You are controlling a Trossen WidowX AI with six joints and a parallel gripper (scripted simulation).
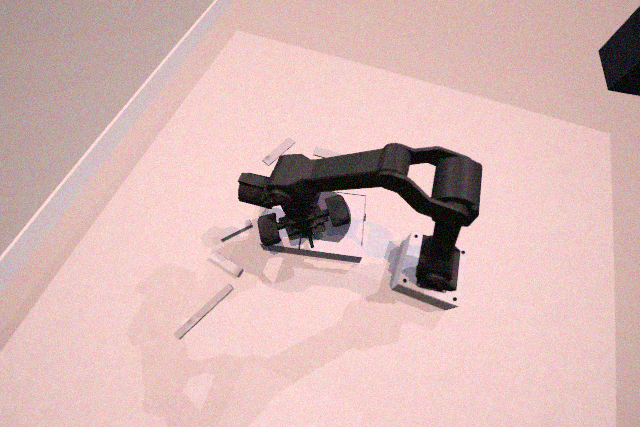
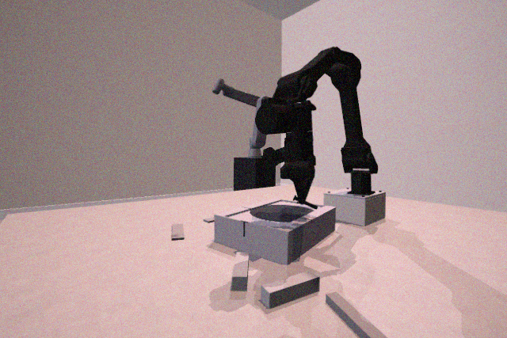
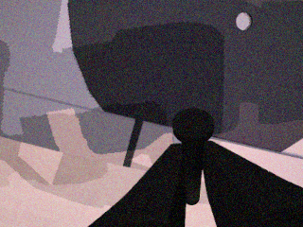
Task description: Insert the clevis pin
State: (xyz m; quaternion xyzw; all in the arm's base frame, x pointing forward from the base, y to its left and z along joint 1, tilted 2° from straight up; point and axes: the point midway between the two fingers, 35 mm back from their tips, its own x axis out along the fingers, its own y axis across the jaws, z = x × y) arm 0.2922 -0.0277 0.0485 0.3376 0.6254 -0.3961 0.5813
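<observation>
Now: the dark disc 60 mm to the right of my gripper tip, 30 mm below it and 10 mm behind it. The rest, counted from my gripper tip: steel pin: 10 mm to the left; then green block: 240 mm to the right, 130 mm behind, 80 mm below; then rimmed tray: 60 mm to the right, 40 mm below.
</observation>
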